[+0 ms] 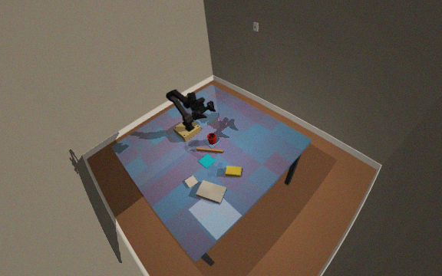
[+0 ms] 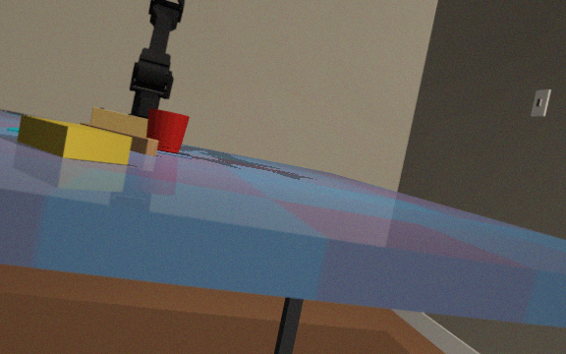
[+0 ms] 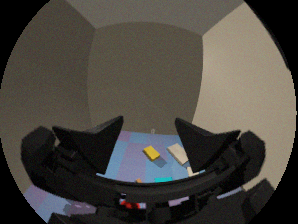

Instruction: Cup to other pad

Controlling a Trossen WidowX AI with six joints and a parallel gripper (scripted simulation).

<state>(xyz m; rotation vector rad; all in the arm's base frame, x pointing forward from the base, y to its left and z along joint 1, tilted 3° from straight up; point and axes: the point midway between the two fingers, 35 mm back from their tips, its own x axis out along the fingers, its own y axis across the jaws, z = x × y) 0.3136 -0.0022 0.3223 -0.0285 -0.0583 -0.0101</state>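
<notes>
Right now the red cup is 9 cm behind my gripper tip, 4 cm to the left of it and 36 cm below it. Also, from my gripper tip: cyan pad (1 cm ahead, 13 cm to the right, 40 cm below); thin wooden stick (4 cm behind, 4 cm to the right, 39 cm below); yellow block (24 cm ahead, 7 cm to the right, 38 cm below).
</notes>
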